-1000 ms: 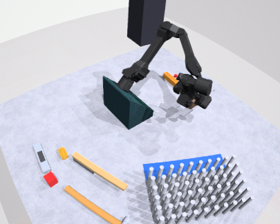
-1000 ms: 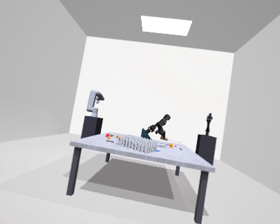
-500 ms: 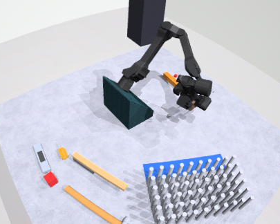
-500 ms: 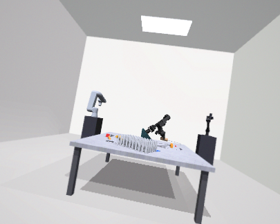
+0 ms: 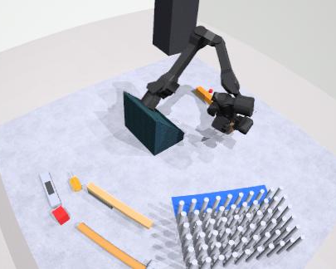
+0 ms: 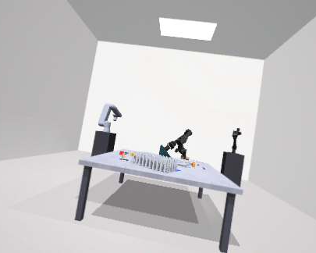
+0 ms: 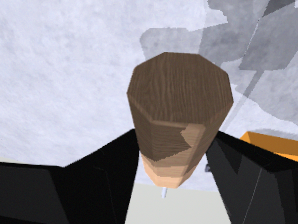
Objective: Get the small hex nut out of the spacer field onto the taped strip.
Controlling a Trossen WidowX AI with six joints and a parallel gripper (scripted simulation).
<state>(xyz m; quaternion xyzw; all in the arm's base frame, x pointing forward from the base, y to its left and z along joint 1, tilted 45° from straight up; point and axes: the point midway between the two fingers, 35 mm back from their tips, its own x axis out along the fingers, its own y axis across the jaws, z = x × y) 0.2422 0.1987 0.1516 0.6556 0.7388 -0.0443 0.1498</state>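
My gripper tip is 2 cm past the wooden-handled screwdriver, 10 cm to the right of it and 1 cm above it. Round my gripper tip: thin metal piece: 15 cm behind, 23 cm to the left, 9 cm below; then orange bar: 25 cm behind, 11 cm to the left, 8 cm below; then blue strip: 21 cm ahead, 21 cm to the right, 10 cm below.
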